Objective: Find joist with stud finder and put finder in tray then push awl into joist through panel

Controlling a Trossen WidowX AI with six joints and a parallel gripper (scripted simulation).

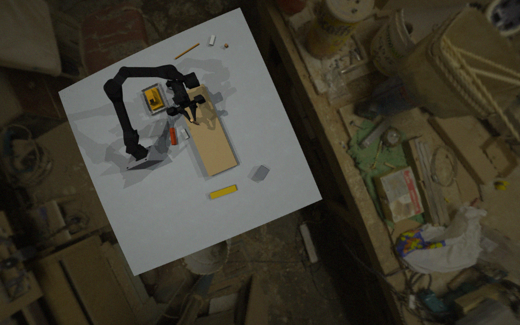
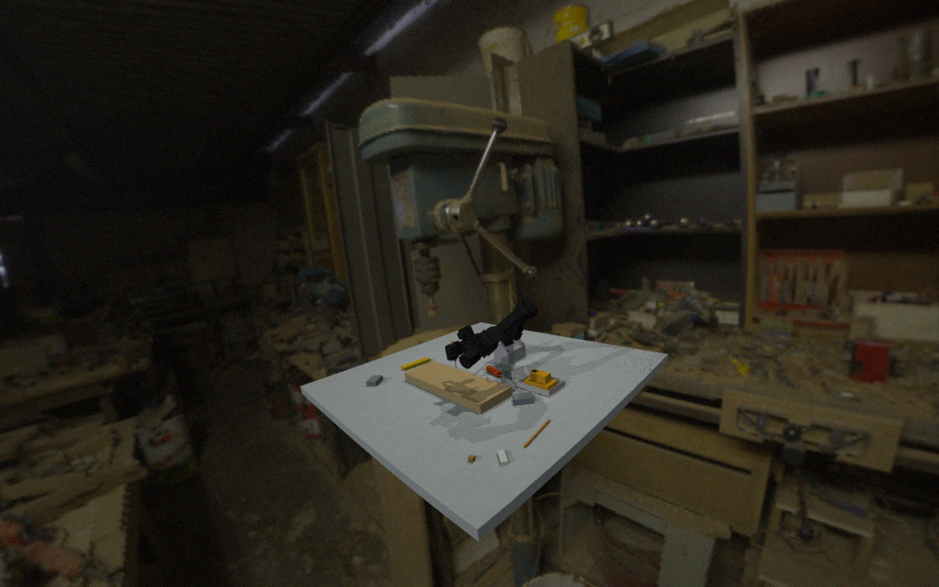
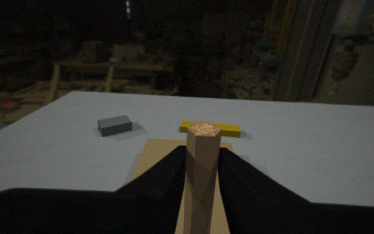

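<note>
My gripper tip is 6 cm above the awl. The rest, counted from my gripper tip: tray: 22 cm behind, 29 cm to the left, 19 cm below; yellow bar: 5 cm behind, 39 cm to the right, 19 cm below; stud finder: 22 cm behind, 28 cm to the left, 15 cm below.
</note>
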